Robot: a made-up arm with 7 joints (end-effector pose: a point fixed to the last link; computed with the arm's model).
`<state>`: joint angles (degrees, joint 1 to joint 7).
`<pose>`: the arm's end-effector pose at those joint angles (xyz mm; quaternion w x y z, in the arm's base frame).
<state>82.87 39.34 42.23 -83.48 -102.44 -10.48 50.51</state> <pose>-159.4 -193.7 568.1 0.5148 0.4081 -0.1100 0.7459</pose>
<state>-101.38 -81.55 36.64 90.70 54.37 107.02 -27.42</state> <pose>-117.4 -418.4 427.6 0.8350 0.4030 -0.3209 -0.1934</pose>
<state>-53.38 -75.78 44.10 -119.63 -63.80 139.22 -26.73</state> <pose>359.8 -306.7 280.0 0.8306 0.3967 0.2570 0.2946</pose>
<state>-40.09 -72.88 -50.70 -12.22 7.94 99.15 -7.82</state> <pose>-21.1 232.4 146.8 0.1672 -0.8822 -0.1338 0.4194</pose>
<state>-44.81 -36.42 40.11 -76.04 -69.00 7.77 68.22</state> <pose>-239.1 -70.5 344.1 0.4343 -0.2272 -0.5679 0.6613</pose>
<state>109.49 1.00 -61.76 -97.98 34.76 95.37 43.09</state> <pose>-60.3 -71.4 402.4 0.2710 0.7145 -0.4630 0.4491</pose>
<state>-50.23 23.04 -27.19 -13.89 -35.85 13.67 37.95</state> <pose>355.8 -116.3 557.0 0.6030 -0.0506 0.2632 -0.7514</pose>
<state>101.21 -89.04 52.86 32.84 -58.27 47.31 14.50</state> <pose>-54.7 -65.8 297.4 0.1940 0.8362 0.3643 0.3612</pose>
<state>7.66 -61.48 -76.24 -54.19 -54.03 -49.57 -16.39</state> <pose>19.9 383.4 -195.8 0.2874 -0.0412 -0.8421 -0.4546</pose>
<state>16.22 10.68 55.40 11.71 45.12 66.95 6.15</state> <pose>50.5 45.9 505.7 0.8249 -0.4182 -0.0416 -0.3780</pose>
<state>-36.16 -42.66 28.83 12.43 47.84 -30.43 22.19</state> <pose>458.5 -94.2 288.0 0.3218 -0.6245 0.2081 -0.6805</pose>
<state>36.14 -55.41 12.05 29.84 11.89 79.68 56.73</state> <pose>-235.6 3.8 451.9 0.5825 -0.4001 -0.1545 -0.6905</pose>
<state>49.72 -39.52 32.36 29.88 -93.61 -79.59 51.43</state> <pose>-404.9 -591.9 165.0 0.3228 0.3205 -0.7688 0.4494</pose>
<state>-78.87 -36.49 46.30 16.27 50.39 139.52 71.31</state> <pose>-139.0 -312.0 113.6 0.1926 0.3150 -0.8947 -0.2515</pose>
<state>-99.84 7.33 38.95 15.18 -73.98 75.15 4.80</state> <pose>-33.6 118.1 442.7 0.1208 -0.8469 0.3211 0.4062</pose>
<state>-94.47 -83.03 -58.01 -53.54 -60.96 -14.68 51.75</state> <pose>495.9 141.6 443.5 0.5124 0.3795 0.7344 0.2327</pose>
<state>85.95 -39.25 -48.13 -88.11 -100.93 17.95 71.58</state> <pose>-322.6 -10.4 548.6 0.9529 0.2170 -0.2088 -0.0360</pose>
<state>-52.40 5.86 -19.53 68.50 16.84 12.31 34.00</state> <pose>11.1 165.6 551.8 0.7415 -0.0553 -0.5933 -0.3085</pose>
